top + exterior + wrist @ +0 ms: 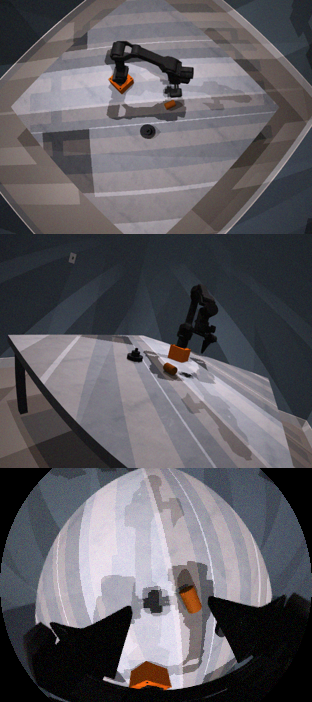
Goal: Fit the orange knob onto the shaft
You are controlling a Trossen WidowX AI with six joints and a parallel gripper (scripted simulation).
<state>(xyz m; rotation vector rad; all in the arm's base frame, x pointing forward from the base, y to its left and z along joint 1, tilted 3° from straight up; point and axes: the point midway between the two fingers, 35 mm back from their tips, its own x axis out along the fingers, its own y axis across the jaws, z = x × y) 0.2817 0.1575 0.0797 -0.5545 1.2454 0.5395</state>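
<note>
Right now my gripper tip is 11 cm above the orange knob, 8 cm to the left of it and 3 cm short of it. Also, from my gripper tip: dark round pedestal 29 cm to the right, 10 cm below, 2 cm ahead.
</note>
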